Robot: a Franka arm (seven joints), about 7 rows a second.
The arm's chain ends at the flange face. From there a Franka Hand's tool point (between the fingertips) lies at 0.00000 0.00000 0.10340 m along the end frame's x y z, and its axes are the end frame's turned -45 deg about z.
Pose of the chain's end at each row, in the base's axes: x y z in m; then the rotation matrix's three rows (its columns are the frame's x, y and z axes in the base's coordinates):
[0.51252, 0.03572, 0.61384], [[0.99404, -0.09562, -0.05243], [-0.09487, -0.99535, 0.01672], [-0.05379, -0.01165, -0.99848]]
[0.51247, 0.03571, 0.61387], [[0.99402, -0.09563, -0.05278], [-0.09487, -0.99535, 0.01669], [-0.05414, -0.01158, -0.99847]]
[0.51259, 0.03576, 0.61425], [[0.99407, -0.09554, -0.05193], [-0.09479, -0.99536, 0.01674], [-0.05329, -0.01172, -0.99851]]
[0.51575, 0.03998, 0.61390], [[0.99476, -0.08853, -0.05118], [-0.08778, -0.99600, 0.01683], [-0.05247, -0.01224, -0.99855]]
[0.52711, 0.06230, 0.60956], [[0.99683, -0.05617, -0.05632], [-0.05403, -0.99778, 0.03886], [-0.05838, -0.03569, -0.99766]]
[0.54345, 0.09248, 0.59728], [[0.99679, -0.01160, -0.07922], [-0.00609, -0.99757, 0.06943], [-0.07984, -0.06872, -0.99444]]
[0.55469, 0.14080, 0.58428], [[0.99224, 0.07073, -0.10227], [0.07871, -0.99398, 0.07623], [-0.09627, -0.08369, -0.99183]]
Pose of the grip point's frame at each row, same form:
[0.50710, 0.03745, 0.51060], [[0.77051, 0.63528, -0.05243], [0.63674, -0.77090, 0.01672], [-0.02980, -0.04627, -0.99848]]
[0.50701, 0.03744, 0.51063], [[0.77050, 0.63526, -0.05278], [0.63674, -0.77090, 0.01669], [-0.03009, -0.04647, -0.99847]]
[0.50722, 0.03749, 0.51100], [[0.77047, 0.63536, -0.05193], [0.63680, -0.77085, 0.01674], [-0.02939, -0.04597, -0.99851]]
[0.51046, 0.04172, 0.51065], [[0.76600, 0.64080, -0.05118], [0.64221, -0.76635, 0.01683], [-0.02845, -0.04576, -0.99855]]
[0.52129, 0.06632, 0.50640], [[0.74458, 0.66515, -0.05632], [0.66733, -0.74374, 0.03886], [-0.01604, -0.06652, -0.99766]]
[0.53526, 0.09966, 0.49445], [[0.71304, 0.69663, -0.07922], [0.70108, -0.70969, 0.06943], [-0.00786, -0.10505, -0.99444]]
[0.54412, 0.14868, 0.48172], [[0.65161, 0.75163, -0.10227], [0.75851, -0.64719, 0.07623], [-0.00890, -0.12725, -0.99183]]

